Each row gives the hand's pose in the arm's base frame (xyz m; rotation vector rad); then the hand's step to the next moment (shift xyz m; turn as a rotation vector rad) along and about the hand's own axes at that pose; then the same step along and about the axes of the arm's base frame.
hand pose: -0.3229 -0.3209 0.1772 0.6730 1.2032 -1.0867
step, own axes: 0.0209 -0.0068 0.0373 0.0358 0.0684 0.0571
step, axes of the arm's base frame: 0.0082 -0.0415 -0.0090 0.0850 -0.0354 -0.0273
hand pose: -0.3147 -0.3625 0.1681 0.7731 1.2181 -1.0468
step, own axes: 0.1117 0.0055 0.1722 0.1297 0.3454 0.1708
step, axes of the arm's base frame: 0.0691 -0.1788 -0.0737 0.3859 -0.0607 -0.1125
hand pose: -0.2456 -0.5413 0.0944 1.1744 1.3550 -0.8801
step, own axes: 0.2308 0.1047 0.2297 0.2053 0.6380 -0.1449
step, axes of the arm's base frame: 0.1760 -0.1577 -0.2473 0.5946 0.3233 -0.1099
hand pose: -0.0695 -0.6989 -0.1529 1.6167 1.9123 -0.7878
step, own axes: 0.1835 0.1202 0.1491 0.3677 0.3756 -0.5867
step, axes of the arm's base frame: 0.0913 0.0352 -0.2465 0.3034 0.7182 0.1128
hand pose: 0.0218 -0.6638 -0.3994 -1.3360 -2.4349 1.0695
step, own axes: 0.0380 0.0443 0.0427 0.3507 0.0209 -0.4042
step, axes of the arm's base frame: -0.0120 0.0234 -0.0674 -0.0075 0.4899 0.2161
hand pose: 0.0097 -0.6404 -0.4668 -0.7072 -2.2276 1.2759
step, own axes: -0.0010 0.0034 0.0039 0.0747 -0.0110 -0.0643
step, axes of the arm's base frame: -0.0010 -0.0016 -0.0049 -0.0183 0.0838 0.0497
